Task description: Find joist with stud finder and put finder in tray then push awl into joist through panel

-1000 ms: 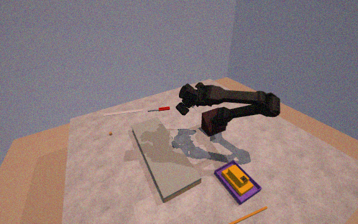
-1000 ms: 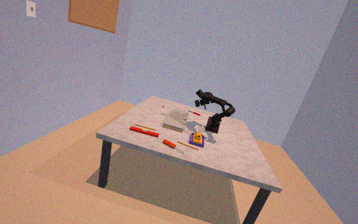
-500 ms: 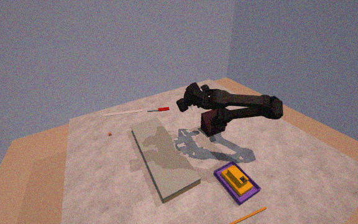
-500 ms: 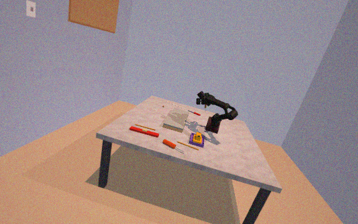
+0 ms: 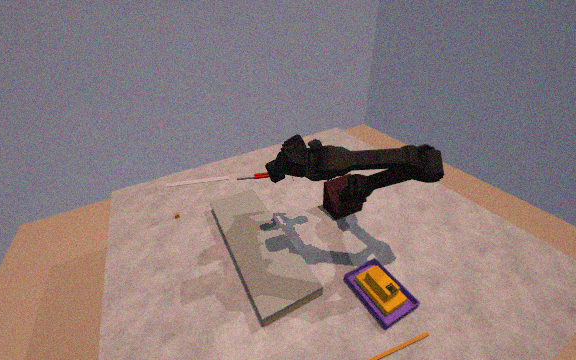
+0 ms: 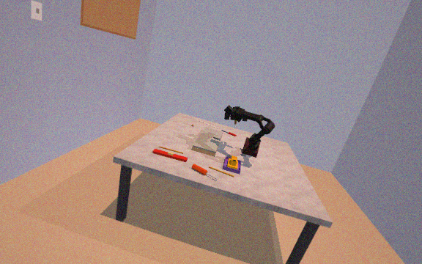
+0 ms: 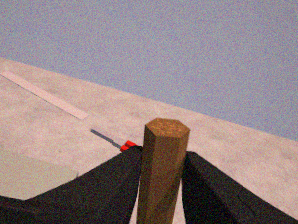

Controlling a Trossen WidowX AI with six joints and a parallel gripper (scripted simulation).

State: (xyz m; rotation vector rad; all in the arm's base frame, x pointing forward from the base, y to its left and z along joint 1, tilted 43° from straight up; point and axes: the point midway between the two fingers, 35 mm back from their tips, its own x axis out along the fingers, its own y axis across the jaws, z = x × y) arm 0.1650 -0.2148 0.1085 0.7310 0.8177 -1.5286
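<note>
My gripper tip is 50 mm above the awl, 10 mm to the right of it and 10 mm past it. Also, from my gripper tip: purple tray 430 mm to the left, 240 mm below, 10 mm behind; small orange block 360 mm ahead, 250 mm to the right, 250 mm below; yellow stud finder 440 mm to the left, 210 mm below, 10 mm behind.
</note>
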